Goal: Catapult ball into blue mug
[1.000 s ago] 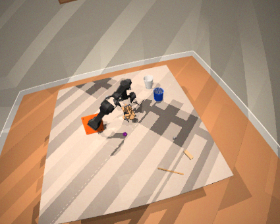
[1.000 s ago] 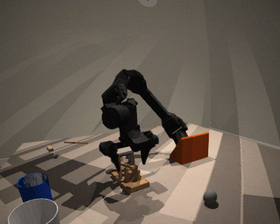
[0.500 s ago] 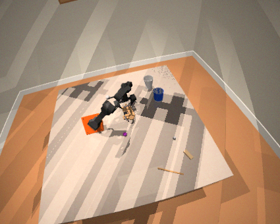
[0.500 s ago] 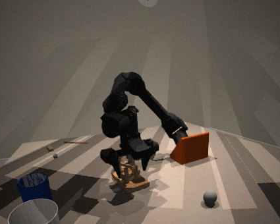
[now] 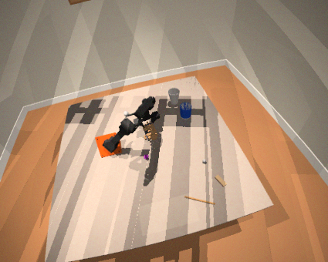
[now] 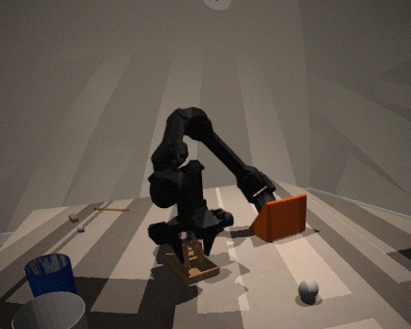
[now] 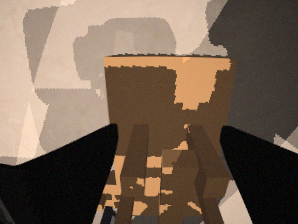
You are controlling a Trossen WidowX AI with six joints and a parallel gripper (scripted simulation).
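The catapult frame lies 50 mm above my gripper tip and 40 mm to the right of it. The rest, counted from my gripper tip: purple ball 240 mm to the right, 100 mm behind, 20 mm below; blue mug 310 mm ahead; wooden catapult 60 mm to the right, 20 mm above, 10 mm behind.
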